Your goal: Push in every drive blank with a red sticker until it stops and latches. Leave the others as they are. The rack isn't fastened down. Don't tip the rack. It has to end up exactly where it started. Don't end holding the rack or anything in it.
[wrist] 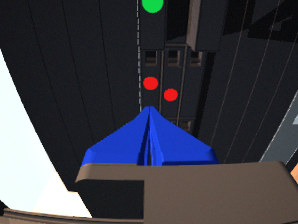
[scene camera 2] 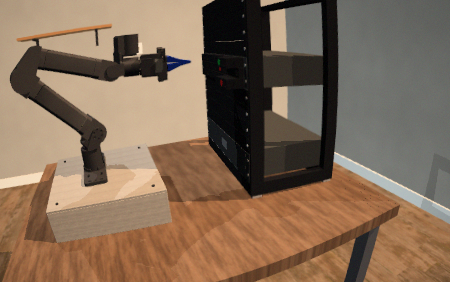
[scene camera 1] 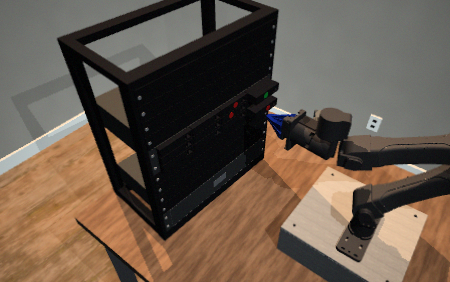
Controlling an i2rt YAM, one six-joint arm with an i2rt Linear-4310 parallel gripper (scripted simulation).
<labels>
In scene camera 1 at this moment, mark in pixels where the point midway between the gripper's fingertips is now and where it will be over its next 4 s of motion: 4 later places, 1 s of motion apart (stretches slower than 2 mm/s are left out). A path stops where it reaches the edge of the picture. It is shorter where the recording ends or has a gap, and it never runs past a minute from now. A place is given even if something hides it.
The gripper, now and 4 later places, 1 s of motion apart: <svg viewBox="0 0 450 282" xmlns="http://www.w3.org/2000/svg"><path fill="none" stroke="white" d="M267 115L286 122L272 117L268 108L264 109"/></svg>
</labels>
